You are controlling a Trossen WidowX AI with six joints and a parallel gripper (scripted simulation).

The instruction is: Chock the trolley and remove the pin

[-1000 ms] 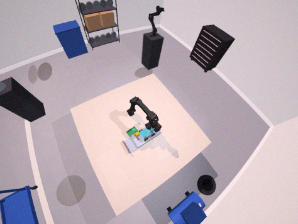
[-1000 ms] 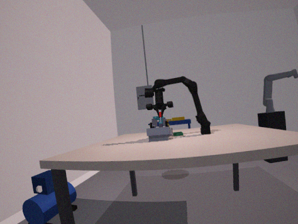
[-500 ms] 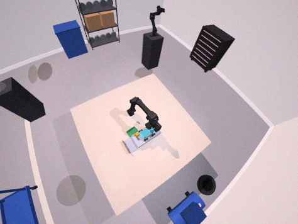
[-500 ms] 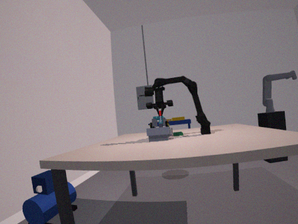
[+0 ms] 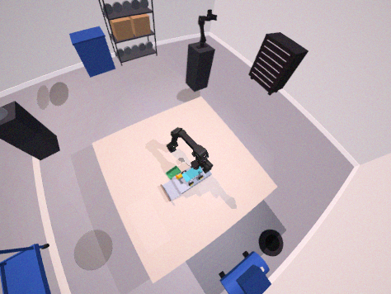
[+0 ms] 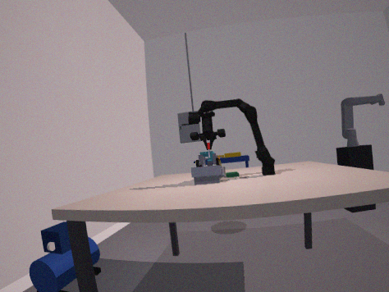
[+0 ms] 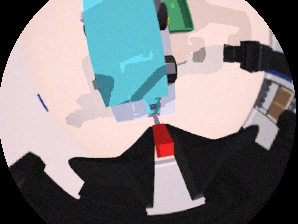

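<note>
The yellow chock is 190 mm to the right of my gripper tip, 90 mm below it and 30 mm behind it. From my gripper tip the other things lie so: cyan trolley: 100 mm to the right, 60 mm below, 20 mm ahead; then red-headed stop pin: right at my gripper tip.
</note>
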